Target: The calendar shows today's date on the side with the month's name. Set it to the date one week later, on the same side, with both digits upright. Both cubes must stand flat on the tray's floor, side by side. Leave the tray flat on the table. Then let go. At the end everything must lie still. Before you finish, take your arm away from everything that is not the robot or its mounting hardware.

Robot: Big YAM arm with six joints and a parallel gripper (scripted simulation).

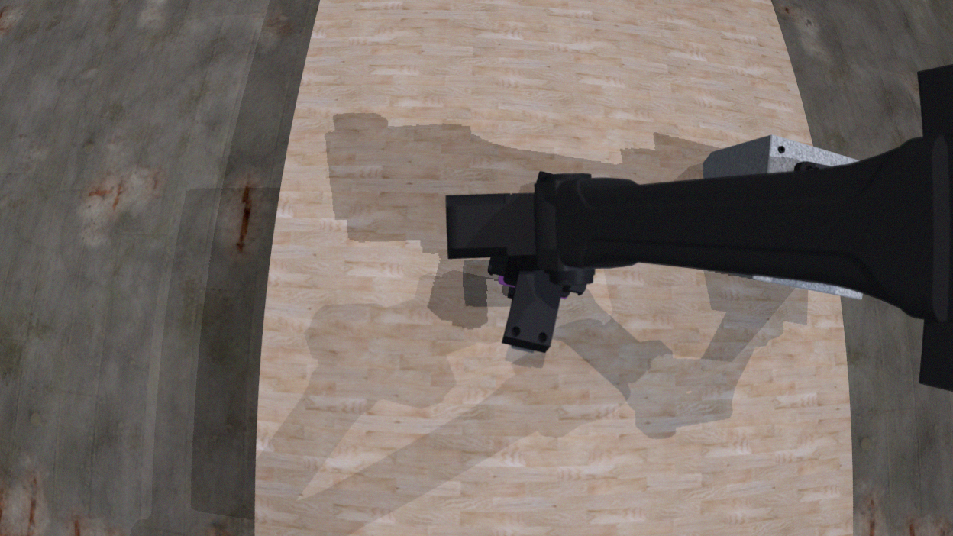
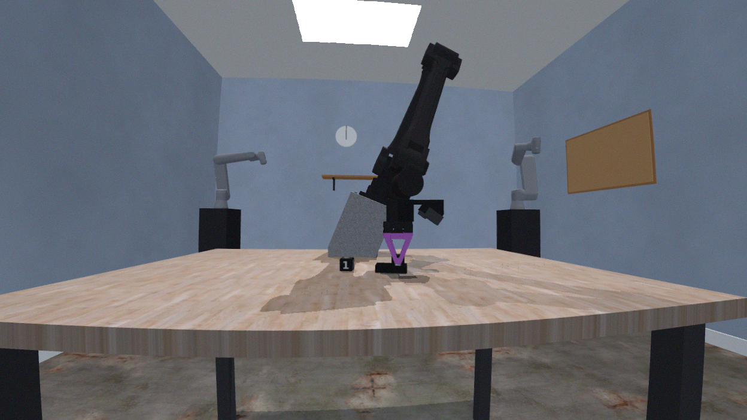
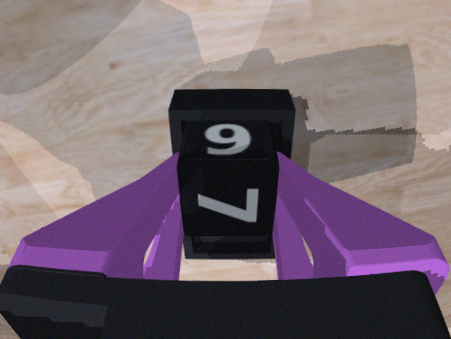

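My hand is right at the black cube. From my hand the other things lie so: black tray 20 mm to the right, 20 mm below.
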